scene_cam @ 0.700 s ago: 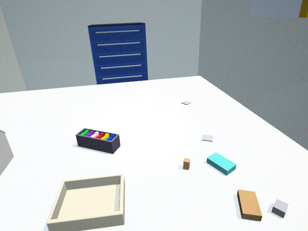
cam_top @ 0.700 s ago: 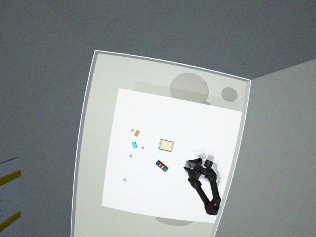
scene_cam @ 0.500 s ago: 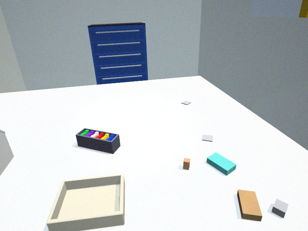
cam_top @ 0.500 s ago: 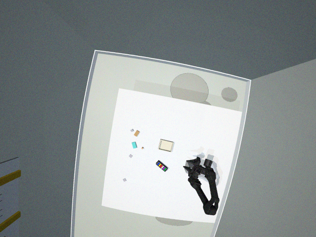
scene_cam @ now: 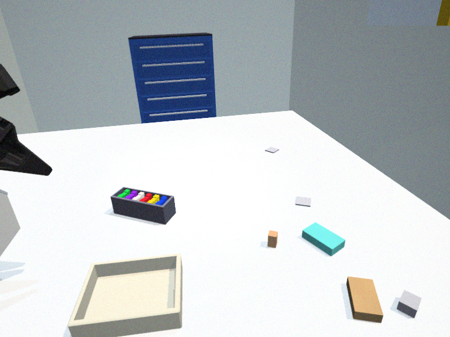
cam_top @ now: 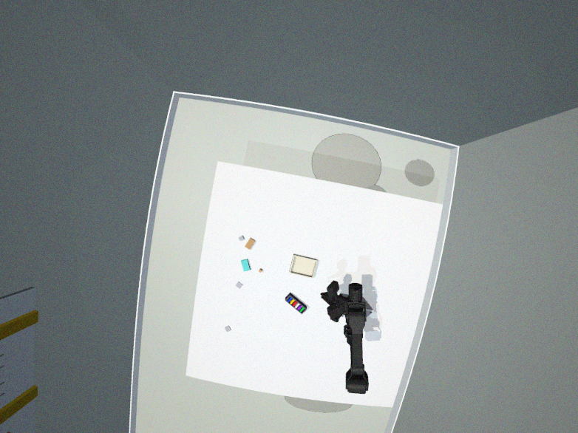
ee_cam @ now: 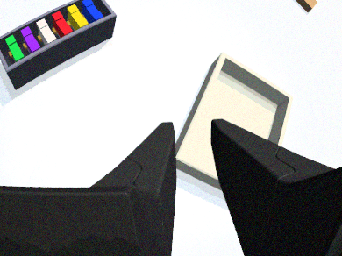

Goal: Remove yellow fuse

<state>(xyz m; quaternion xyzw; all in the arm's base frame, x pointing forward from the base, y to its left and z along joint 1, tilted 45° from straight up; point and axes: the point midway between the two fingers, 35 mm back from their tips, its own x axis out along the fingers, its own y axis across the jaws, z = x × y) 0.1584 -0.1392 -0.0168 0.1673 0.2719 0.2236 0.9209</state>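
Now: the yellow fuse 150 mm below my gripper tip, 120 mm ahead of it and 110 mm to the left of it. From my gripper tip the other things lie so: red fuse (150 mm below, 120 mm to the left, 110 mm ahead); then blue fuse (150 mm below, 140 mm ahead, 100 mm to the left); then cream tray (170 mm below, 90 mm to the right, 90 mm ahead).
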